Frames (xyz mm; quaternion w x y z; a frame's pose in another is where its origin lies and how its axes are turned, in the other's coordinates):
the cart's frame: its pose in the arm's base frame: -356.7 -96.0 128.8 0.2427 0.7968 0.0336 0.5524
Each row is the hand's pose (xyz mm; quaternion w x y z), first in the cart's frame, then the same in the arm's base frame.
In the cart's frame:
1: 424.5 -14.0 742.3 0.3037 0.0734 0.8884 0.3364
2: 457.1 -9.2 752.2 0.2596 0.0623 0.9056 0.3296
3: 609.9 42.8 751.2 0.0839 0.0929 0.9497 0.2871
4: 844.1 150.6 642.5 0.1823 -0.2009 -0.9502 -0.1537
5: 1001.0 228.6 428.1 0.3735 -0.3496 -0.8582 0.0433
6: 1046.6 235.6 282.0 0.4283 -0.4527 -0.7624 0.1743
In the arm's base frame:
1: 476.3 -206.7 287.7 0.2004 0.2196 0.0017 -0.9548
2: 496.8 -203.9 315.2 0.1991 0.2672 -0.0003 -0.9428
3: 543.9 -200.1 469.6 0.2442 0.4255 -0.0559 -0.8696
4: 514.1 -181.6 747.2 0.3211 0.6162 -0.2130 -0.6869
5: 365.9 -124.8 974.1 0.3741 0.6882 -0.4233 -0.4552
6: 251.1 -65.3 1056.2 0.3940 0.6584 -0.5596 -0.3134

